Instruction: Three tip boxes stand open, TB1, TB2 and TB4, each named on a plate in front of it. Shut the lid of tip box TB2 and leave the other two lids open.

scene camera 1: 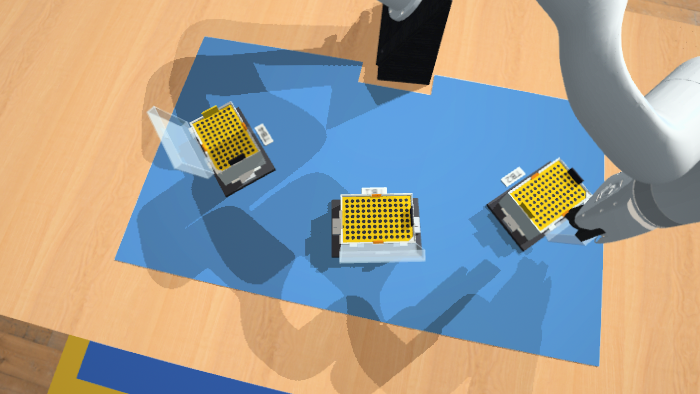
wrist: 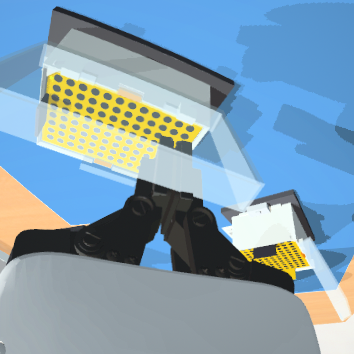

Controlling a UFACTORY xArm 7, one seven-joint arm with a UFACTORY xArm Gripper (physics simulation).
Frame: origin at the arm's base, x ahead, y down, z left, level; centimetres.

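Seen in the pictures: gripper, fingertip midpoint: [scene camera 1: 573, 219] [wrist: 168, 159].
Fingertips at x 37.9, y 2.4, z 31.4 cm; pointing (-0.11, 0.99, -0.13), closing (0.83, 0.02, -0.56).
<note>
A point is followed by its place in that frame.
Tip box TB2 [scene camera 1: 549, 196] [wrist: 100, 107] @(x 37.3, y 0.8, z 36.6 cm), with a yellow tip rack, is at the right of the mat behind its name plate [scene camera 1: 512, 176] @(x 27.3, y 13.5, z 24.8 cm). Its clear lid [scene camera 1: 565, 234] @(x 40.6, y 2.1, z 30.1 cm) [wrist: 227, 187] @(x 41.2, y -0.6, z 32.4 cm) stands open and is partly hidden by the gripper in the scene view. My gripper [scene camera 1: 586, 224] @(x 37.9, y 2.4, z 31.4 cm) [wrist: 175, 142] @(x 37.9, y 2.4, z 31.4 cm) is shut and empty. It is at TB2's lid side; the clear lid overlaps the fingers in the wrist view, and contact is hard to tell. TB1 [scene camera 1: 377, 218] @(x 42.1, y 8.0, z 1.7 cm) has its lid [scene camera 1: 382, 254] @(x 49.8, y -0.8, z 3.4 cm) open. TB4 [scene camera 1: 225, 137] @(x 32.7, y 8.0, z -27.7 cm) has its lid [scene camera 1: 180, 147] @(x 37.9, y 3.8, z -32.9 cm) open.
A blue mat [scene camera 1: 450, 135] @(x 21.1, y 13.7, z 12.4 cm) lies on the wooden table [scene camera 1: 65, 200] @(x 48.9, y 14.0, z -57.0 cm). A black block [scene camera 1: 412, 47] @(x 10.8, y 3.0, z 2.0 cm) stands at the mat's back edge. The arm [scene camera 1: 595, 75] @(x 37.0, y -29.2, z 18.1 cm) reaches over the mat's right side. Another open tip box [wrist: 265, 225] @(x 41.4, y 10.3, z 7.6 cm) shows low right in the wrist view.
</note>
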